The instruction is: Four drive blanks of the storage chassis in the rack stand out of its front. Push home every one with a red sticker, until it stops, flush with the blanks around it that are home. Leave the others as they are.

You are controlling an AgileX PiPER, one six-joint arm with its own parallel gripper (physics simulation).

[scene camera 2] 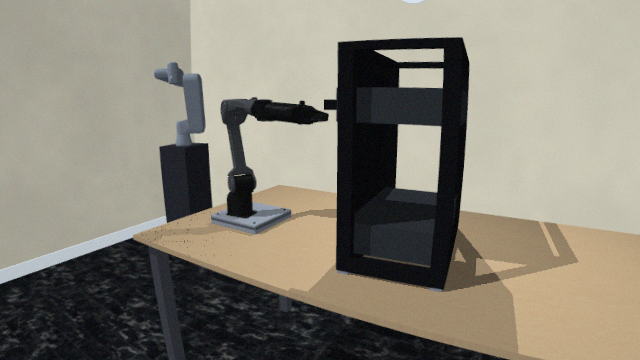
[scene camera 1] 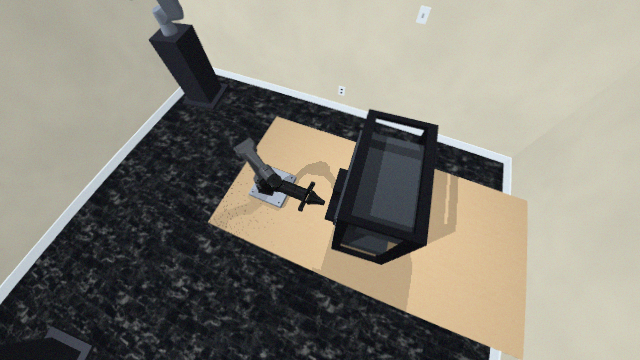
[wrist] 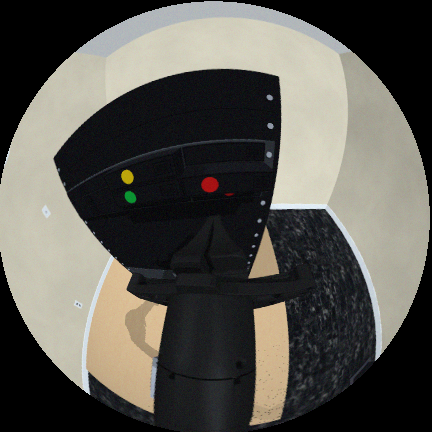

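In the wrist view, a blank with a red sticker (wrist: 209, 184) is right of centre in the chassis; a strip of its top shows, so it stands out from the blank above. A sliver of another red mark (wrist: 229, 194) shows just below and right, mostly hidden. At left, a yellow sticker (wrist: 127, 176) sits above a green sticker (wrist: 130, 197). A dark blank (scene camera 2: 330, 104) sticks out of the chassis front in the second scene view; its sticker is not visible there. My gripper (scene camera 1: 324, 202) (scene camera 2: 327, 117) (wrist: 215, 221) is shut and empty, low and a little apart from the chassis front.
The black rack (scene camera 1: 384, 225) (scene camera 2: 346, 160) stands on the wooden table (scene camera 1: 465, 260) (scene camera 2: 300, 270). A grey unit (scene camera 2: 395, 242) fills its lower part. Another arm stands on a dark pedestal (scene camera 1: 185, 60) (scene camera 2: 185, 175) beyond the table.
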